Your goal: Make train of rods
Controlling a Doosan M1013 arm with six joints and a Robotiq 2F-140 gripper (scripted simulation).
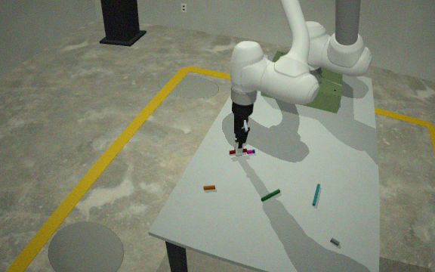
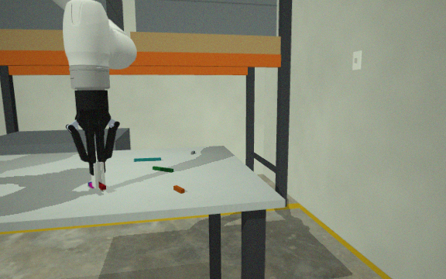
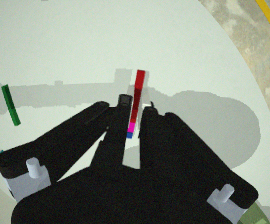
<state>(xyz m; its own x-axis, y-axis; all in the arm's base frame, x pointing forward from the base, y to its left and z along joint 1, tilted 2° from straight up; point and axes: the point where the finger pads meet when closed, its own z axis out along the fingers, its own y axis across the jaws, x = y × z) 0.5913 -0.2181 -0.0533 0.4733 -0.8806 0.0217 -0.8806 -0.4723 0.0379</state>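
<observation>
Now: hand 20 mm past the magenta rod, 40 mm to the right of it and 40 mm above it. The rest, counted from my hand: orange rod 200 mm ahead, 60 mm to the right, 40 mm below; red rod 30 mm below; blue rod 30 mm behind, 60 mm to the left, 40 mm below.
</observation>
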